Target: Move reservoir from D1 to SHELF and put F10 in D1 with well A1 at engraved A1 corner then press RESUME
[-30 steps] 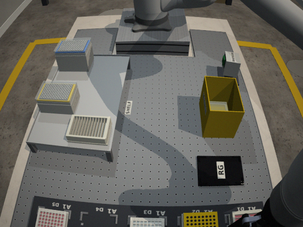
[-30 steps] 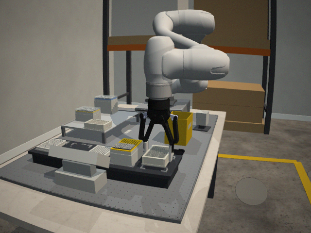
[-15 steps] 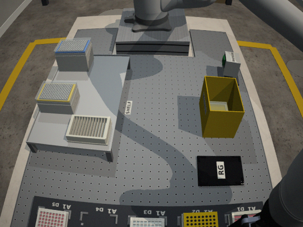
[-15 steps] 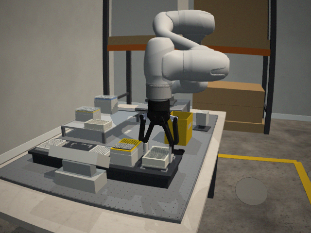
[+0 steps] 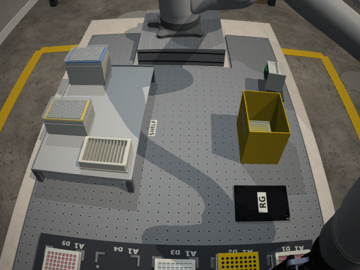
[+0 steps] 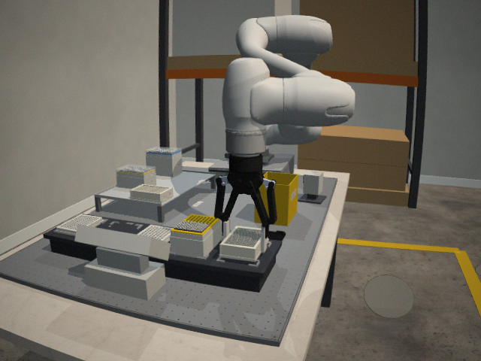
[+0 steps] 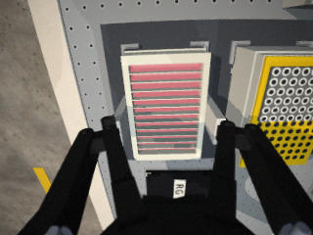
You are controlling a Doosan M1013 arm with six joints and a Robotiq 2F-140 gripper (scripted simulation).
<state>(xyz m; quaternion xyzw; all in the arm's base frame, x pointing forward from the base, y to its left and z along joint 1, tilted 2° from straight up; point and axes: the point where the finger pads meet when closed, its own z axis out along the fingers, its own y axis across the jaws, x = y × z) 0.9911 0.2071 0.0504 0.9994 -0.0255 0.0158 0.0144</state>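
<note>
Now: hand 1 cm past the yellow tip rack and 13 cm to the left of it. Also, from my hand: yellow bin: 44 cm behind, 5 cm below; then black RG nest: 23 cm behind, 2 cm to the right, 9 cm below; then cream 12-trough reservoir: 2 cm below.
</note>
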